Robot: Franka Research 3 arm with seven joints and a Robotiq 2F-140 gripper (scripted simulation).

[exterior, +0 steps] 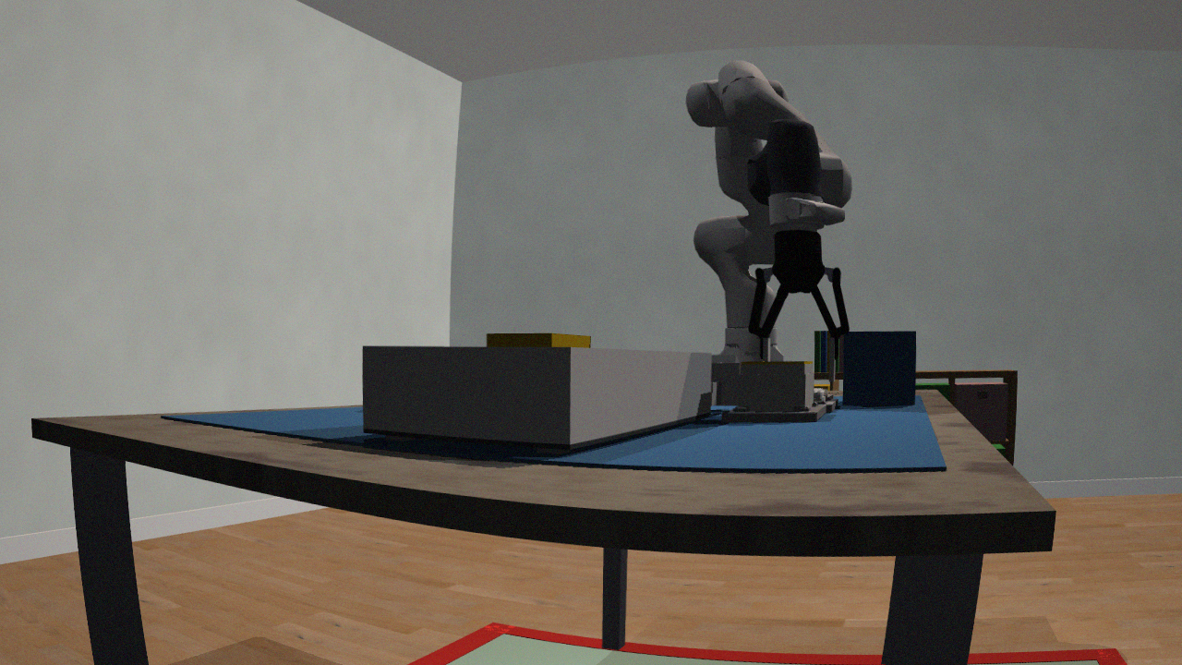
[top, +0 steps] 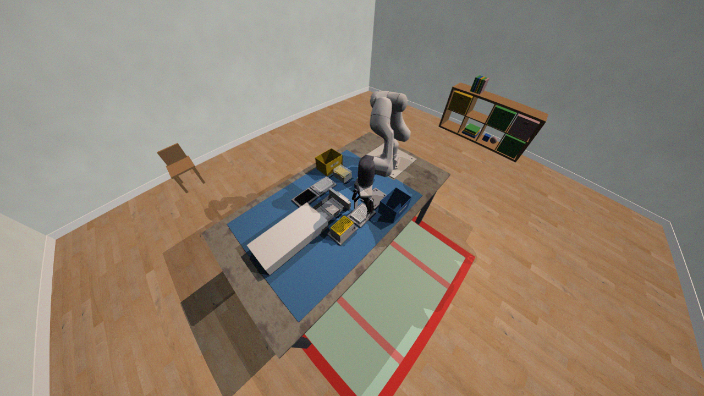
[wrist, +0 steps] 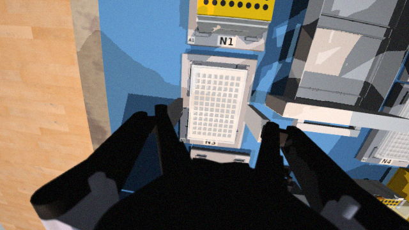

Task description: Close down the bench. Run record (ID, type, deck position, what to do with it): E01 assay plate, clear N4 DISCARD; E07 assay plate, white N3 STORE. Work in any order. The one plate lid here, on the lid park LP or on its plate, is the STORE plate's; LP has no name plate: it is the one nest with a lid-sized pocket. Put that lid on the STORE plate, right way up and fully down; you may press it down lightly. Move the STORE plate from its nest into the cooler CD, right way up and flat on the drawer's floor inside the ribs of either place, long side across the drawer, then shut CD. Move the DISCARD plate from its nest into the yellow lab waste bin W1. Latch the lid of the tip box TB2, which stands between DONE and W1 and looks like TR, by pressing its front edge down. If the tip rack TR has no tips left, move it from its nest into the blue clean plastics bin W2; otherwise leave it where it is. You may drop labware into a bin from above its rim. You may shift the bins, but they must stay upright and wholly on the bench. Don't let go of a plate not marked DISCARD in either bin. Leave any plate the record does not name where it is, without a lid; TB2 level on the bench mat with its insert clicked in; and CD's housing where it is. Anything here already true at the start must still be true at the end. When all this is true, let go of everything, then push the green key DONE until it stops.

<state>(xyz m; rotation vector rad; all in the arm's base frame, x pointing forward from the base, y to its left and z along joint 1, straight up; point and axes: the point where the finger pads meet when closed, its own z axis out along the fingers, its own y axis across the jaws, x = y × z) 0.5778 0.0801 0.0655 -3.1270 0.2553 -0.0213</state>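
Right now the plate lid is 4 cm below my hand. Also, from my hand: nest N3: 6 cm below; tip rack TR: 16 cm ahead, 4 cm to the right, 1 cm below; white plate: 5 cm below.
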